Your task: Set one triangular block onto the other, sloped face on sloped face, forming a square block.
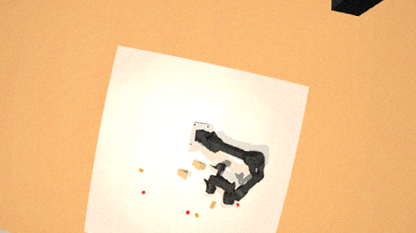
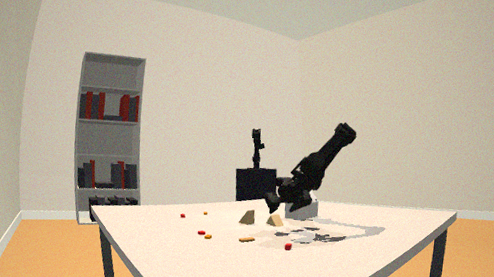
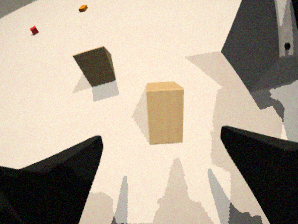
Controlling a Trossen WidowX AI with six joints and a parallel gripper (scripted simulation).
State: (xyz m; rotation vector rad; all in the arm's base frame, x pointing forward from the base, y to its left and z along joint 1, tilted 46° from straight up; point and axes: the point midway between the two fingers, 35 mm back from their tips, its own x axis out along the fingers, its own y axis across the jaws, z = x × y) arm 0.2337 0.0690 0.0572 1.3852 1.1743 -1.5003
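Right now my gripper tip is 2 cm past the tan triangular block, 5 cm to the left of it and 4 cm above it. Round my gripper tip: tan bar (23 cm ahead, 7 cm to the left, 6 cm below).
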